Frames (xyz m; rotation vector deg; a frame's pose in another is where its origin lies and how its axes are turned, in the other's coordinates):
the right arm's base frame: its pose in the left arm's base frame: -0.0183 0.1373 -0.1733 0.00 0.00 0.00
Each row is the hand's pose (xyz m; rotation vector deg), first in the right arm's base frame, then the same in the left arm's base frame.
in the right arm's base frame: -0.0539 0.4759 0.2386 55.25 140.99 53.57
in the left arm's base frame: -0.0722 0.6132 0.0653 55.25 140.99 53.57
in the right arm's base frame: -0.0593 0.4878 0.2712 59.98 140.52 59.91
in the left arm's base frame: -0.0776 0.6251 0.0979 59.98 140.52 59.91
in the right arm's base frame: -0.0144 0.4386 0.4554 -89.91 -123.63 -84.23
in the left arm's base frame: -0.0327 0.5759 0.2821 -89.91 -123.63 -84.23
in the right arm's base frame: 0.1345 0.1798 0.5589 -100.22 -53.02 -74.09
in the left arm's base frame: 0.1162 0.3171 0.3856 -100.22 -53.02 -74.09
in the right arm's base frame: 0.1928 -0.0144 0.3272 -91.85 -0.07 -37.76
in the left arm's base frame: 0.1745 0.1229 0.1539 -91.85 -0.07 -37.76
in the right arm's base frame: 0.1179 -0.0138 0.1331 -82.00 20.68 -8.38
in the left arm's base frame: 0.0996 0.1235 -0.0402 -82.00 20.68 -8.38
